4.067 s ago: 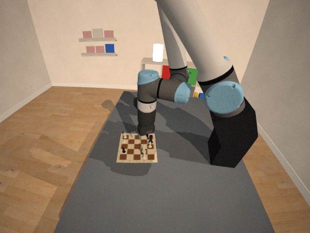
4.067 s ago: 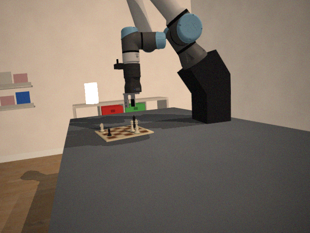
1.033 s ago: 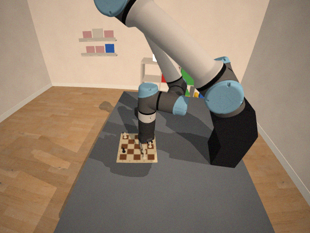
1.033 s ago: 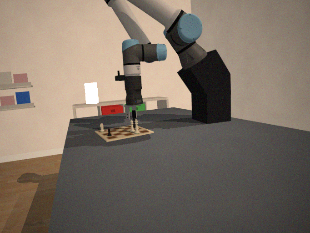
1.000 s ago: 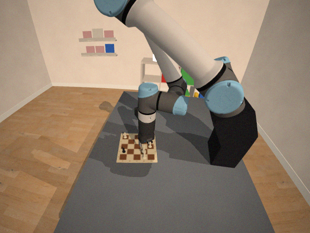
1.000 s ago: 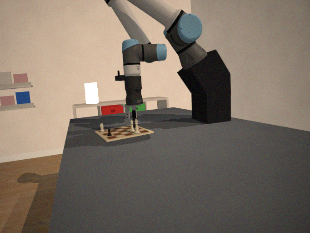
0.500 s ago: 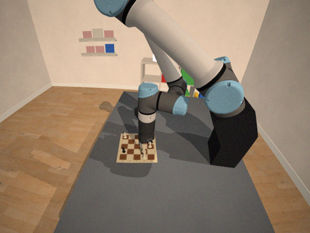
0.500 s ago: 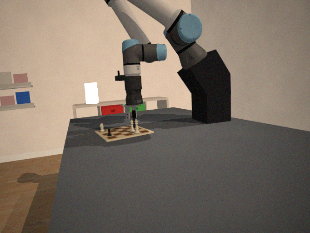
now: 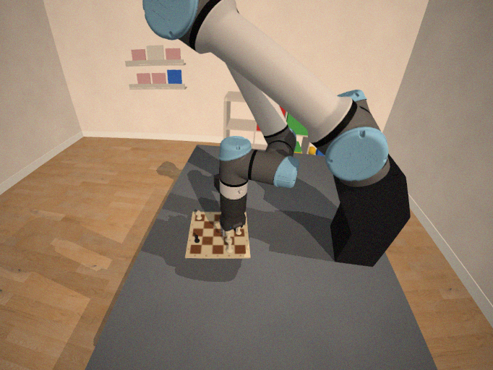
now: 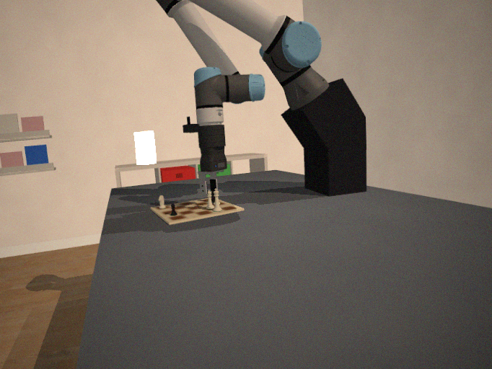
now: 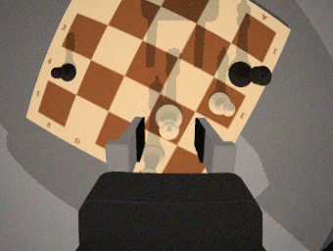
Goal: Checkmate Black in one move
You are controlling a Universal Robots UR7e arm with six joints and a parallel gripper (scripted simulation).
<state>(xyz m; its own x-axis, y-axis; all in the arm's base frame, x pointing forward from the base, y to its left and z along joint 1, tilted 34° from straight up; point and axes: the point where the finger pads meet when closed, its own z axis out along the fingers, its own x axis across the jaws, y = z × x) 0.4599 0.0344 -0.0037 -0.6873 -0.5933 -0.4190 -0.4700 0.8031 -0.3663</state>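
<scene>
Now: hand 30 mm past the black king, 80 mm to the left of it and 30 mm above it. Round my hand: chessboard: 40 mm ahead, 30 mm to the right, 70 mm below; then black pawn: 110 mm ahead, 20 mm to the left, 50 mm below.
</scene>
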